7 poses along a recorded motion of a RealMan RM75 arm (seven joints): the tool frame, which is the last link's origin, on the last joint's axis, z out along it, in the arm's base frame.
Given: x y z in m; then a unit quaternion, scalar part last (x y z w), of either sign.
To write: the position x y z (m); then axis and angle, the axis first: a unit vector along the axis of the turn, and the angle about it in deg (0 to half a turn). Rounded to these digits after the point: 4 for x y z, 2 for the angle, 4 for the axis.
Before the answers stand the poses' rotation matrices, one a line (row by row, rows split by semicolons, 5 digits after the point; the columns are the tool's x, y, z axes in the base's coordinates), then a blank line. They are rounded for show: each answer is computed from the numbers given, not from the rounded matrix.
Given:
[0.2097, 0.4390, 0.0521, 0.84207, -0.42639, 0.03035, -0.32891]
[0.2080, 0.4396, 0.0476, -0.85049, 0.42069, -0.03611, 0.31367]
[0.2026, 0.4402, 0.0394, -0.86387, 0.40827, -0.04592, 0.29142]
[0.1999, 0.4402, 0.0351, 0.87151, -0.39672, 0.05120, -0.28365]
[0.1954, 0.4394, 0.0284, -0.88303, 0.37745, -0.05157, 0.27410]
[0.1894, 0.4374, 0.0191, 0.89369, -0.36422, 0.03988, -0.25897]
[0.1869, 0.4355, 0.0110, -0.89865, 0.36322, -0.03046, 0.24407]
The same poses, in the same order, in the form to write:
0.63454 -0.69814 0.33160; -0.73807 -0.42002 0.52805; -0.22938 -0.57982 -0.78179
0.64343 -0.69293 0.32534; -0.73823 -0.44927 0.50316; -0.20249 -0.56393 -0.80062
0.66241 -0.67863 0.31730; -0.73216 -0.49677 0.46601; -0.15862 -0.54100 -0.82593
0.67998 -0.66245 0.31430; -0.72054 -0.52431 0.45379; -0.13582 -0.53503 -0.83384
0.70974 -0.63833 0.29799; -0.69487 -0.56480 0.44515; -0.11584 -0.52301 -0.84442
0.73151 -0.63035 0.25993; -0.67166 -0.60055 0.43383; -0.11736 -0.49193 -0.86269
0.73429 -0.63795 0.23205; -0.66769 -0.61700 0.41654; -0.12256 -0.46080 -0.87900

[0.2097, 0.4390, 0.0521, -0.8917, 0.4515, -0.0321, 141.59]
[0.2080, 0.4396, 0.0476, -0.8957, 0.4430, -0.0380, 143.44]
[0.2026, 0.4402, 0.0394, -0.9031, 0.4268, -0.0480, 146.11]
[0.1999, 0.4402, 0.0351, -0.9088, 0.4137, -0.0534, 147.04]
[0.1954, 0.4394, 0.0284, -0.9182, 0.3925, -0.0536, 148.18]
[0.1894, 0.4374, 0.0191, -0.9253, 0.3771, -0.0413, 149.98]
[0.1869, 0.4355, 0.0110, -0.9267, 0.3745, -0.0314, 151.75]

